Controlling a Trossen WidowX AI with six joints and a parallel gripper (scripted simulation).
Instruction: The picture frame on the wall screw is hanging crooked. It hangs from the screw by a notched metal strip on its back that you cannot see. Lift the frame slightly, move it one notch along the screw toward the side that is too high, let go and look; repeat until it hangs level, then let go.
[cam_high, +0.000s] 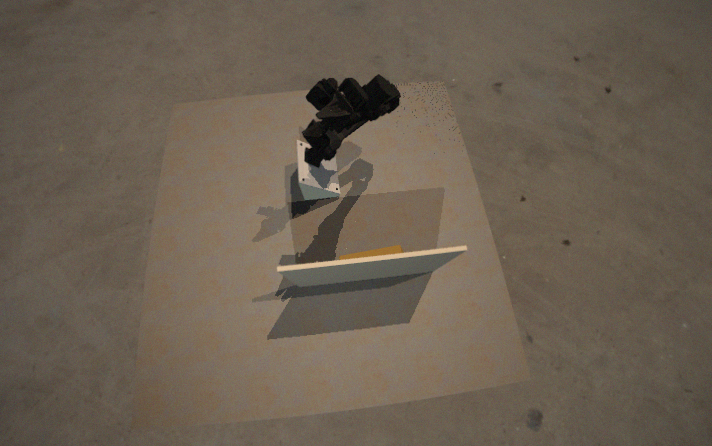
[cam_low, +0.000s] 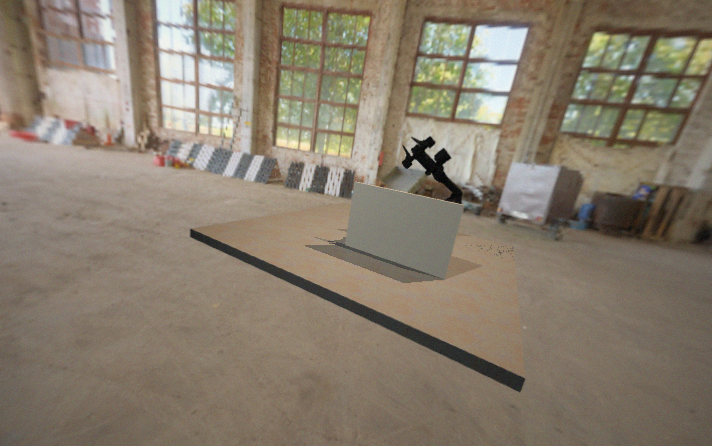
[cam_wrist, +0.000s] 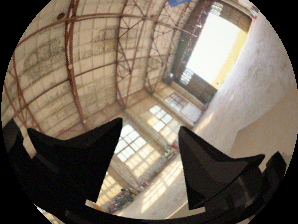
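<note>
Right now my gripper tip is 360 mm above the picture frame, 210 mm short of it and 150 mm to the right of it. From my gripper tip the other things lie so: wall panel 370 mm below, 220 mm ahead, 130 mm to the left.
</note>
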